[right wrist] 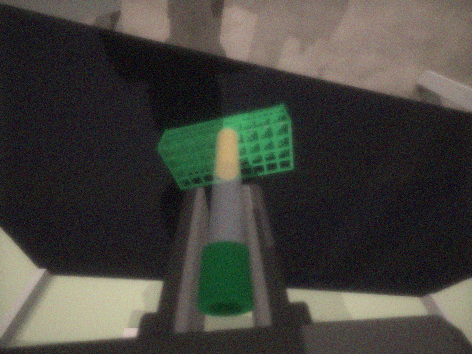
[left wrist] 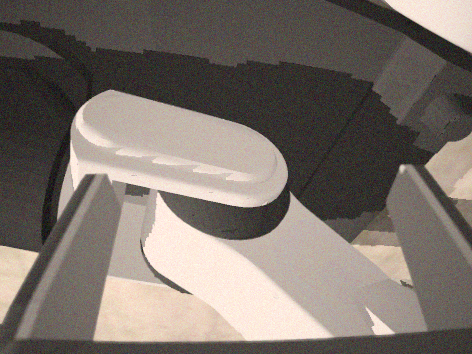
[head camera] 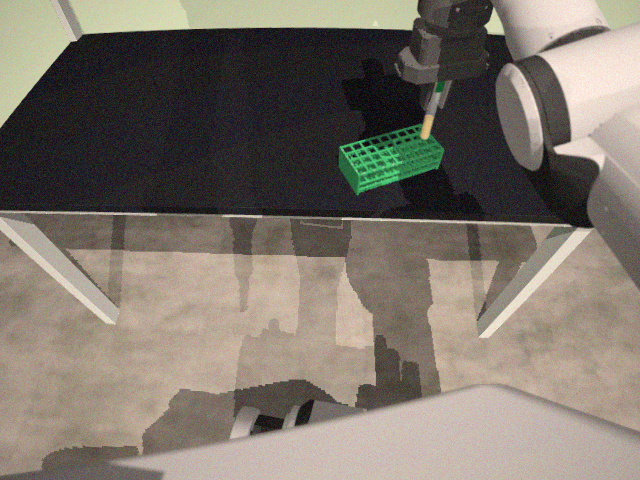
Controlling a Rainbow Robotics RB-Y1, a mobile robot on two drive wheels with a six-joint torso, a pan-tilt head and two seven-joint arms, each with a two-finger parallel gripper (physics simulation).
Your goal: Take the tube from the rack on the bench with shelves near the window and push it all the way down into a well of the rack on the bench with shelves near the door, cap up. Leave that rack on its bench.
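Frame: origin at the robot's base, x ahead, y left, z up, level; millimetres.
Where they show: left gripper, fingertip midpoint: (left wrist: 253, 187); right gripper, fingertip midpoint: (right wrist: 224, 198) (head camera: 432, 105).
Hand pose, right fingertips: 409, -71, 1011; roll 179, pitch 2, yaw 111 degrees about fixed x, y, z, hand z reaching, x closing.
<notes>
Each offset is from my right fingertips to the centre of the thing, as dx, dy, dz. "pt": to the spot under its first point. Level surfaces: height alone.
A green grid rack {pt +32, +104, -198} (head camera: 356, 175) (right wrist: 285, 137) stands on the black bench top {dz -248} (head camera: 180, 129) (right wrist: 375, 200). My right gripper (head camera: 435, 98) (right wrist: 224, 198) is shut on the tube {-2, +1, -6} (head camera: 431, 105) (right wrist: 226, 210), which has a green cap and a yellowish lower end. The cap is up between the fingers, and the tube slants slightly, its lower end showing over the far right part of the rack in the head view. Whether that end touches the rack cannot be told. My left gripper (left wrist: 253, 187) is open, with nothing between its fingers.
The bench's front edge (head camera: 289, 217) runs below the rack in the head view, with pale legs {pt +86, -422, -592} (head camera: 532, 284) under it. A pale part of the robot's body {pt -693, +173, -717} (left wrist: 180, 140) shows beyond the left fingers. The right arm (head camera: 573, 98) is at the right of the bench.
</notes>
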